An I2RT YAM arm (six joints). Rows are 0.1 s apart.
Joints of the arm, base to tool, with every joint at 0 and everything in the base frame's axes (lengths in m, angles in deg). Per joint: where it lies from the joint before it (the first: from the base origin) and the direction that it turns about. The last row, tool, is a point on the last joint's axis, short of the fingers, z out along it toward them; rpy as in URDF.
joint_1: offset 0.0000 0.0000 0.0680 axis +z
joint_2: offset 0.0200 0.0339 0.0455 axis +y
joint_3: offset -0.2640 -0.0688 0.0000 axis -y
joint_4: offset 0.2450 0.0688 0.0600 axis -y
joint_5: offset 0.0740 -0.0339 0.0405 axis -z
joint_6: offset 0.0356 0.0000 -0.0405 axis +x
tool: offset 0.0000 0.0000 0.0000 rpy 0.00 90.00 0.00
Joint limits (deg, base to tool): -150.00..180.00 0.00..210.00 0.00..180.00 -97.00..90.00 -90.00..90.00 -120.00..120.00
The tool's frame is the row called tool.
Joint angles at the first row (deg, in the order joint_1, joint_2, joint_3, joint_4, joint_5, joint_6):
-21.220, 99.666, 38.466, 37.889, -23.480, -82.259
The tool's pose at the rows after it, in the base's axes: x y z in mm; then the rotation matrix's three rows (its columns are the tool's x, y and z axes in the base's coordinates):
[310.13, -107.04, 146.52], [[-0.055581, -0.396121, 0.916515], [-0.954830, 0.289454, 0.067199], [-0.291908, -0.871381, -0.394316]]
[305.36, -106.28, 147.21], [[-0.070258, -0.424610, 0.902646], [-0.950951, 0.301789, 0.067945], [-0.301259, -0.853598, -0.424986]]
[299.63, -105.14, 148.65], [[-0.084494, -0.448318, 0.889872], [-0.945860, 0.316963, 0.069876], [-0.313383, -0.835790, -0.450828]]
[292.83, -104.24, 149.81], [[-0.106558, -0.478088, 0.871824], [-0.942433, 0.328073, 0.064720], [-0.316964, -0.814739, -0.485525]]
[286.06, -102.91, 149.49], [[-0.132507, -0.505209, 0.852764], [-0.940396, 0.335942, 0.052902], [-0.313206, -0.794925, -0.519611]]
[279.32, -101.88, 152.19], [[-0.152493, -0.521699, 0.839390], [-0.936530, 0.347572, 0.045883], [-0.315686, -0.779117, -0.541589]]
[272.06, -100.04, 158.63], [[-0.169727, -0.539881, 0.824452], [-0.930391, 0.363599, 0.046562], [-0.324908, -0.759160, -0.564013]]
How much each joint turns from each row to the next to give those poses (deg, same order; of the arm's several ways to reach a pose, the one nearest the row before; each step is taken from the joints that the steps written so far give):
-0.302, -1.536, -0.432, -3.258, -0.019, 0.027
-0.172, -1.422, -0.322, -3.215, 0.121, -0.039
-0.190, -1.694, -0.532, -2.994, 0.017, 0.224
-0.261, -1.900, -0.515, -3.771, 0.495, -0.241
-0.140, -1.623, -0.694, -3.177, 1.007, -0.329
-0.253, -2.066, -0.559, -3.018, 0.506, 0.086
-0.196, -2.876, -0.122, -4.422, 0.157, 0.342

